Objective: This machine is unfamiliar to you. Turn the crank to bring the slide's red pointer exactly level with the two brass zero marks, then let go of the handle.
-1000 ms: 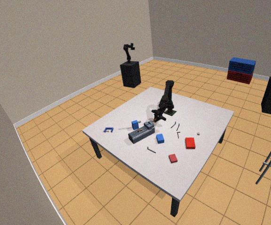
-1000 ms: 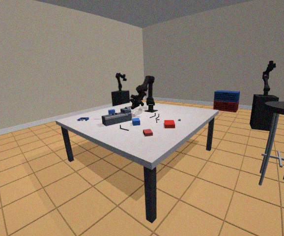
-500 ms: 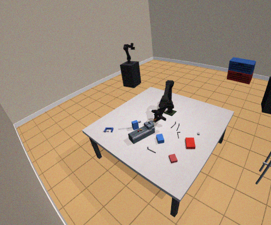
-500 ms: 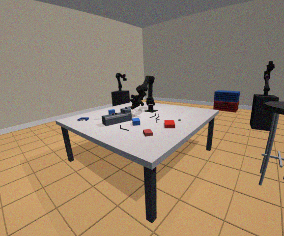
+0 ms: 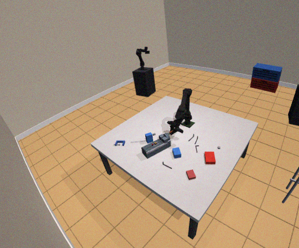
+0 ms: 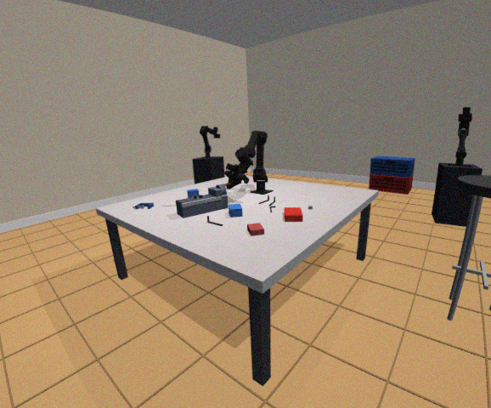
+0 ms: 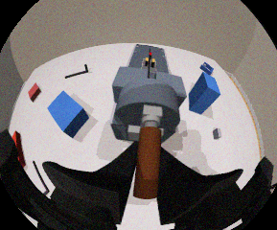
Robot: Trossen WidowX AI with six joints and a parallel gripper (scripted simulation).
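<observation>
Right now my gripper tip is 2 cm below the brown crank handle, 2 cm past it and 1 cm to the right of it. Also, from my gripper tip: red pointer: 18 cm ahead, 8 cm to the right, 1 cm below.
</observation>
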